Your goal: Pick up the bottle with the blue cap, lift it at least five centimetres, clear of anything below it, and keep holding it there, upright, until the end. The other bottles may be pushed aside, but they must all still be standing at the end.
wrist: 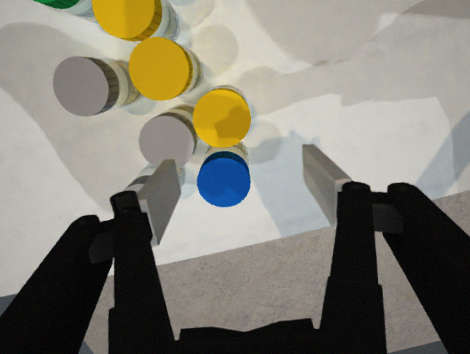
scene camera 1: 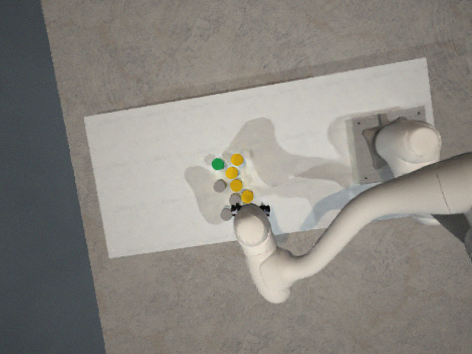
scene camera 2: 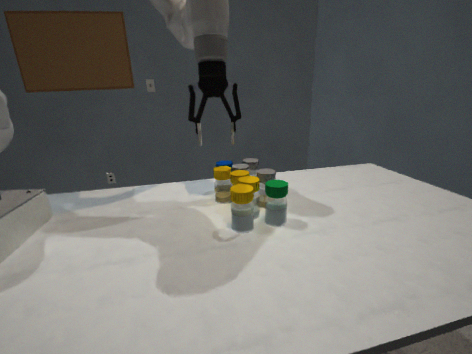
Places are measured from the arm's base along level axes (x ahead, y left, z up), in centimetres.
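Where they show: gripper, fingertip midpoint: (wrist: pixel 239 169) (scene camera 2: pixel 216 144).
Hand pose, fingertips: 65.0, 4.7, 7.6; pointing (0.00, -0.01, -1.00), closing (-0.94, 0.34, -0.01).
Things, the pixels of their top centre, and the offset from my fingertips, as dx, dy, dz. Level surfaces: height alone.
- bottle with the blue cap, top centre: (wrist: pixel 223 183) (scene camera 2: pixel 224 162) +3.1, +2.8, -6.9
- yellow-capped bottle at its top centre: (wrist: pixel 221 119) (scene camera 2: pixel 222 168) (scene camera 1: pixel 247 197) +0.3, -2.9, -6.9
- green-capped bottle at its top centre: (scene camera 2: pixel 276 183) (scene camera 1: pixel 217 164) +8.0, -21.2, -6.9
- white table at its surface level: dz -17.4
The bottle with the blue cap (scene camera 2: pixel 224 164) (wrist: pixel 223 181) stands upright at the far end of the cluster in scene camera 2; in scene camera 1 it does not show under the arm. My gripper (scene camera 2: pixel 216 144) (wrist: pixel 239 169) is open and empty, above the bottles. In the wrist view the blue cap lies between the two fingers, nearer the left one. A yellow-capped bottle (wrist: pixel 222 118) (scene camera 1: pixel 247 196) stands right beside the blue one. A grey-capped bottle (wrist: pixel 167 140) (scene camera 1: pixel 235 199) stands close by, near the left finger. Another grey-capped bottle (scene camera 1: pixel 226 214) (scene camera 2: pixel 250 162) is mostly hidden behind the left finger in the wrist view.
More yellow-capped bottles (scene camera 1: pixel 236 159) (scene camera 1: pixel 231 172) (scene camera 1: pixel 236 185), a grey-capped bottle (scene camera 1: pixel 219 185) (wrist: pixel 81 86) and a green-capped bottle (scene camera 1: pixel 218 164) (scene camera 2: pixel 276 202) stand in the cluster. The white table (scene camera 1: pixel 150 135) (scene camera 2: pixel 350 260) has its edge close to the blue-capped bottle. The arm's base plate (scene camera 1: pixel 357 165) is on the right.
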